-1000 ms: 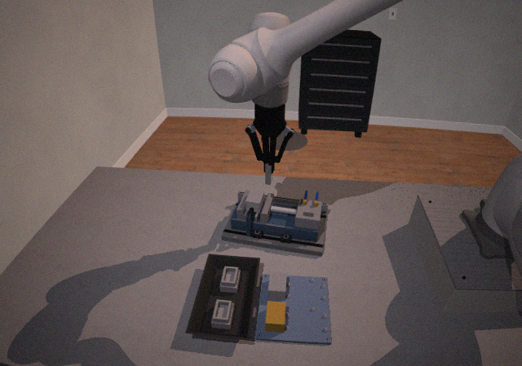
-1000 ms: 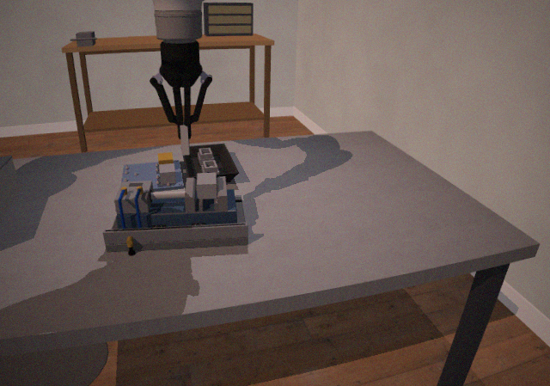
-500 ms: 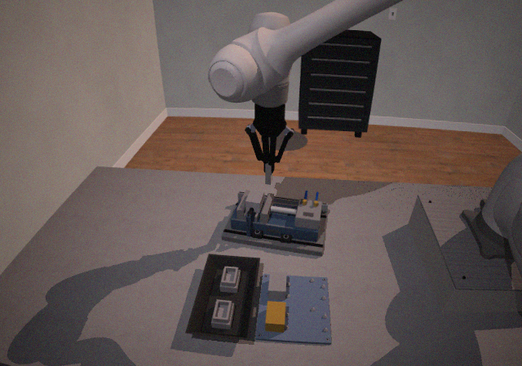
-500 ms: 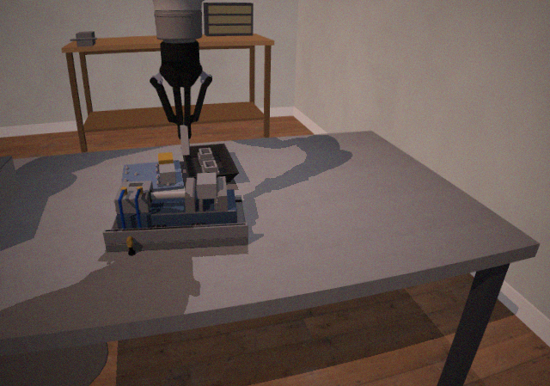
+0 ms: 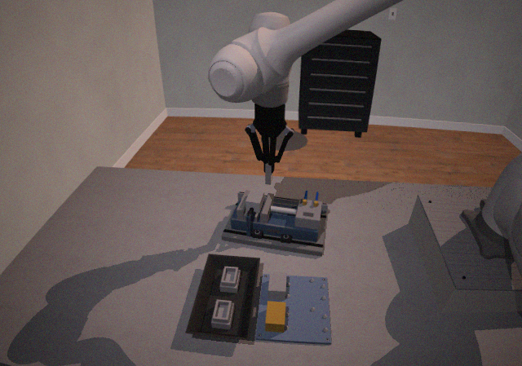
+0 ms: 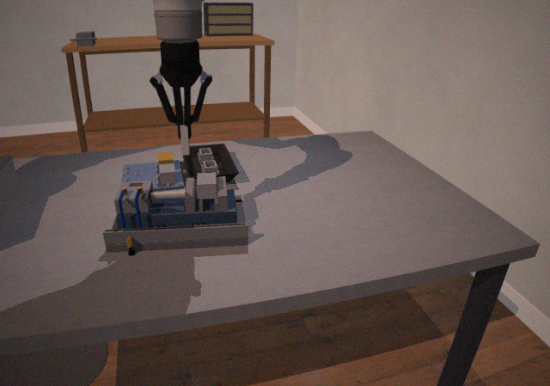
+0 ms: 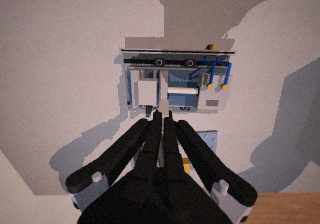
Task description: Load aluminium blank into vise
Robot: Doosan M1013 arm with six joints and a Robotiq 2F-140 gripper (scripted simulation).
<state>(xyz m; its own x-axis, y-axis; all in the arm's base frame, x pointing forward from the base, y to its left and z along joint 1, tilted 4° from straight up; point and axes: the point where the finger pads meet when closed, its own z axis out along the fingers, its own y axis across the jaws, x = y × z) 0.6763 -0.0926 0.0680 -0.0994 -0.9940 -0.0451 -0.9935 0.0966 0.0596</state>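
Right now the blue vise is 3 cm behind my hand and 17 cm below it. The rest, counted from my hand: brass blank: 5 cm behind, 33 cm to the left, 18 cm below; then aluminium blank: 5 cm behind, 24 cm to the left, 18 cm below; then infeed plate: 10 cm behind, 28 cm to the left, 21 cm below.
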